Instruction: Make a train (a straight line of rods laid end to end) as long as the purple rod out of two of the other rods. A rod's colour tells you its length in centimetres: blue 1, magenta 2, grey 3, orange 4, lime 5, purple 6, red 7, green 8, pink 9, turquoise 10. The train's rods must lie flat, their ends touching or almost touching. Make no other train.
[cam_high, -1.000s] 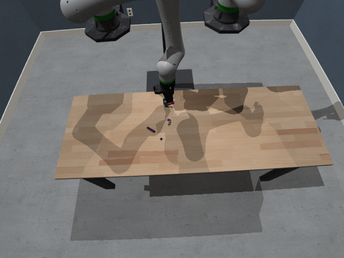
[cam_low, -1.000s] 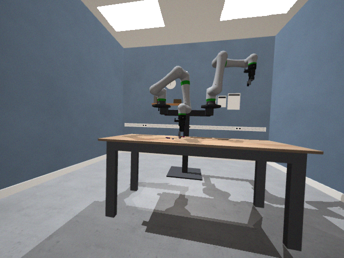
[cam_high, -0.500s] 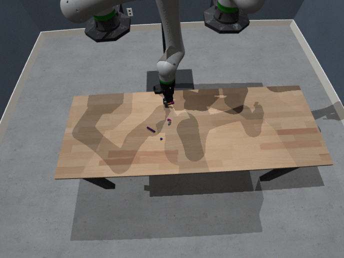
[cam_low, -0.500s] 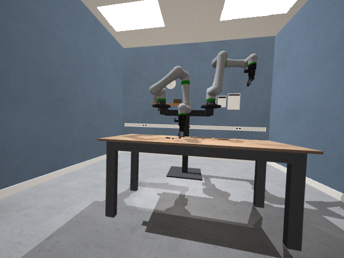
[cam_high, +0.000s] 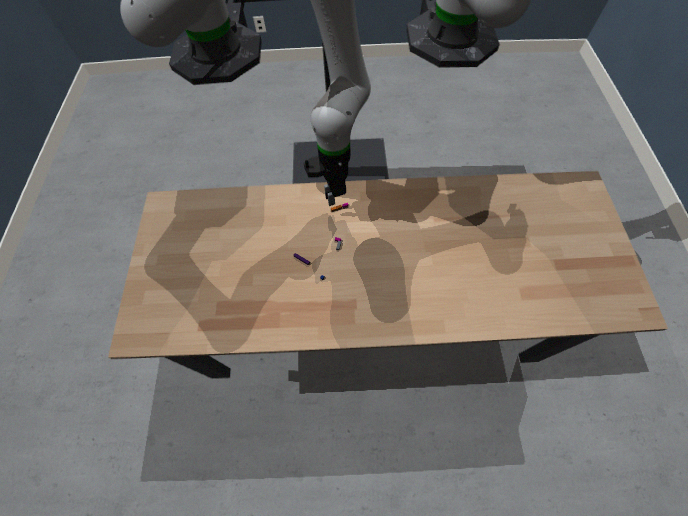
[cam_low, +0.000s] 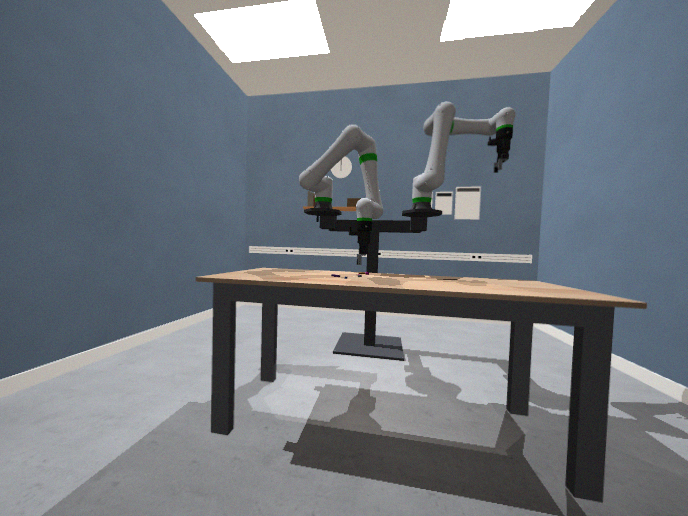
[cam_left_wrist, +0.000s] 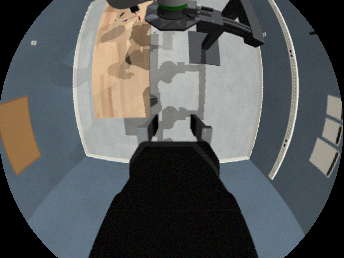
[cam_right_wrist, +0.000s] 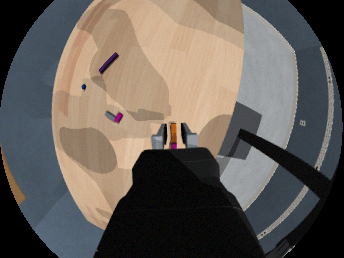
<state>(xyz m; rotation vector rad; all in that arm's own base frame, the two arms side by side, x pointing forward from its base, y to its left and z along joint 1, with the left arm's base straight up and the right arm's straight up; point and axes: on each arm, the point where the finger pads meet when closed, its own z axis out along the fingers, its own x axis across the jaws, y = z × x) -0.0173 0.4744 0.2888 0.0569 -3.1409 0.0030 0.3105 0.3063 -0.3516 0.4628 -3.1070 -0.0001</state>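
My right gripper is now 150 mm short of the grey rod, 70 mm above it and 20 mm to the right of it. From my right hand the other things lie so: orange rod (70 mm below, 20 mm to the left, 10 mm behind); then small blue rod (260 mm ahead, 70 mm below, 40 mm to the right); then purple rod (190 mm ahead, 110 mm to the right, 70 mm below).
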